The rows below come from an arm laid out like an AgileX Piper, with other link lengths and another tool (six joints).
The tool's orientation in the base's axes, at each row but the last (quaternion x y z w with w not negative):
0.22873 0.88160 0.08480 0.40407
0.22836 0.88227 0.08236 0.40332
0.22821 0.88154 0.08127 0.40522
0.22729 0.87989 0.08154 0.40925
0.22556 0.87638 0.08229 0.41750
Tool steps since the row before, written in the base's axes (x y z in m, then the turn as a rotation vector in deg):
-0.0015 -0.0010 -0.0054 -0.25 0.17 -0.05
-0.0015 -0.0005 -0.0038 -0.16 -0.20 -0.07
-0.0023 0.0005 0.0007 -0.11 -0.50 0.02
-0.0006 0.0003 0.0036 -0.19 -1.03 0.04
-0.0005 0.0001 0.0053 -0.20 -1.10 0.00
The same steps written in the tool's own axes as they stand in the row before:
0.0040 -0.0032 0.0025 0.26 0.05 -0.16
0.0032 -0.0022 0.0014 0.04 -0.25 -0.07
0.0011 -0.0001 -0.0022 -0.19 -0.47 -0.08
-0.0020 0.0013 -0.0028 -0.40 -0.96 -0.13
-0.0034 0.0017 -0.0038 -0.40 -1.04 -0.11

